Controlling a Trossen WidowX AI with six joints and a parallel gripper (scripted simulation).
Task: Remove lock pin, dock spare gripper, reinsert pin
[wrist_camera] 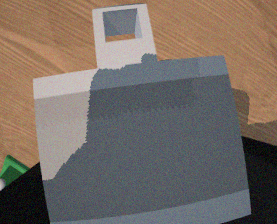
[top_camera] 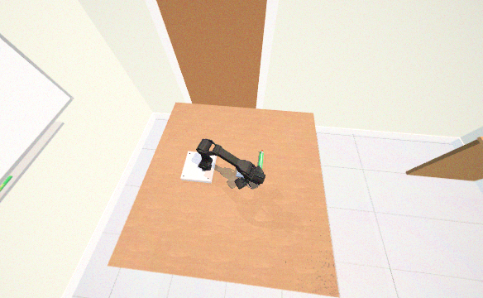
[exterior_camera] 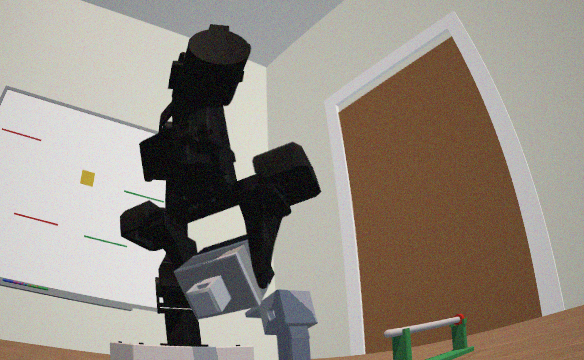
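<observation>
The spare gripper lies 10 mm to the right of my gripper tip and 10 mm above it. From my gripper tip the other things lie so: grey mount 90 mm to the left, 40 mm below, 30 mm behind; green stand 180 mm to the left, 100 mm ahead, 70 mm below.
</observation>
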